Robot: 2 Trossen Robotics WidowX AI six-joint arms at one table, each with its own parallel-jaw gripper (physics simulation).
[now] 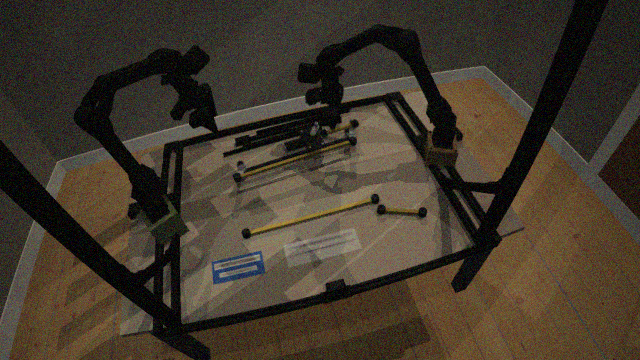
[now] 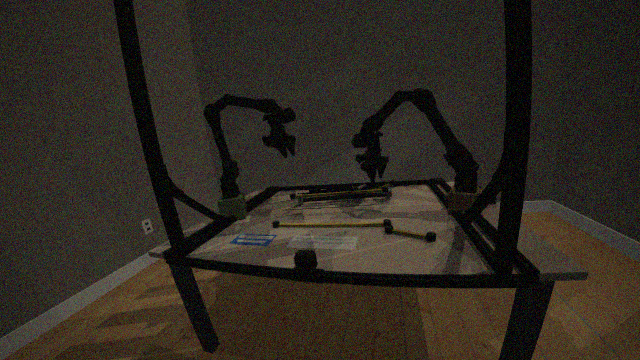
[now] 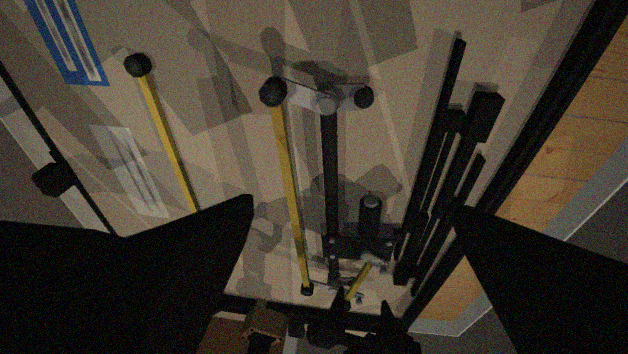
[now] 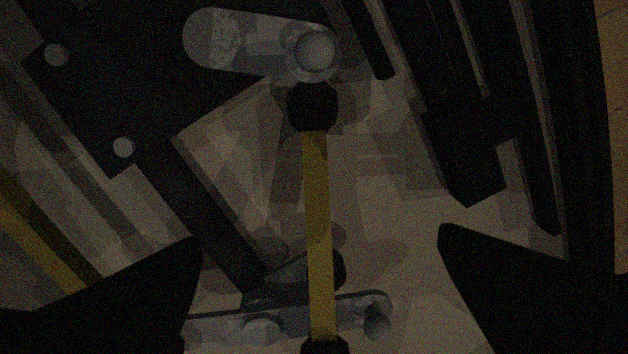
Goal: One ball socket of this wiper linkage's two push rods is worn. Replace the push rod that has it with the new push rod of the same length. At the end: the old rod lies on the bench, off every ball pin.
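Observation:
The dark linkage (image 1: pixel 311 138) (image 3: pixel 328 165) lies at the back. Its long yellow push rod (image 1: pixel 295 159) (image 2: pixel 345 194) (image 3: pixel 290 190) runs along its front. Its short yellow push rod (image 1: pixel 346 126) (image 3: pixel 358 282) (image 4: pixel 318 200) is at its right part; I cannot tell whether its sockets sit on ball pins. A loose long rod (image 1: pixel 310 216) (image 2: pixel 330 225) (image 3: pixel 167 142) and a loose short rod (image 1: pixel 401 210) (image 2: pixel 410 233) lie in front. My left gripper (image 1: pixel 207 125) (image 2: pixel 290 154) (image 3: pixel 354 209) is open, high beyond the linkage's left end. My right gripper (image 1: pixel 333 122) (image 2: pixel 377 178) (image 4: pixel 321 242) is open above the short linkage rod, which shows between its fingers.
Dark bars (image 1: pixel 272 131) (image 3: pixel 450 160) (image 4: pixel 450 100) lie behind the linkage, along the rear frame rail. A blue marked rectangle (image 1: pixel 238 274) (image 2: pixel 253 244) and a pale marked rectangle (image 1: pixel 322 254) (image 2: pixel 323 247) lie near the front. Dark frame posts rise at both front corners.

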